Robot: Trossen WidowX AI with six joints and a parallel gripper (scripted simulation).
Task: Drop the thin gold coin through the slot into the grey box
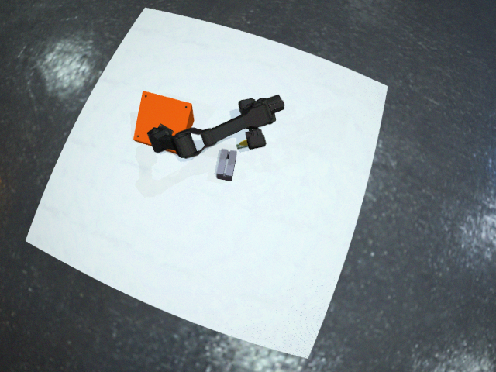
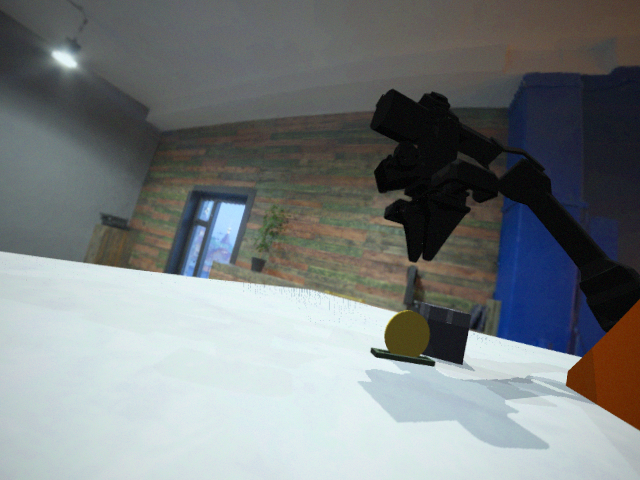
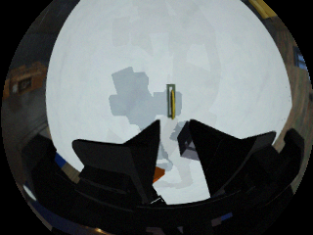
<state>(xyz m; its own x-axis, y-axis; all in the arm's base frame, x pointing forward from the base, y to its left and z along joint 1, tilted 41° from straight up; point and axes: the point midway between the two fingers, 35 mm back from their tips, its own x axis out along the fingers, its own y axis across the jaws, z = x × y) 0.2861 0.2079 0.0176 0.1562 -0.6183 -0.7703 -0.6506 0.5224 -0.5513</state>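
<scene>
The gold coin is 100 mm below my gripper tip and 10 mm to the right of it.
</scene>
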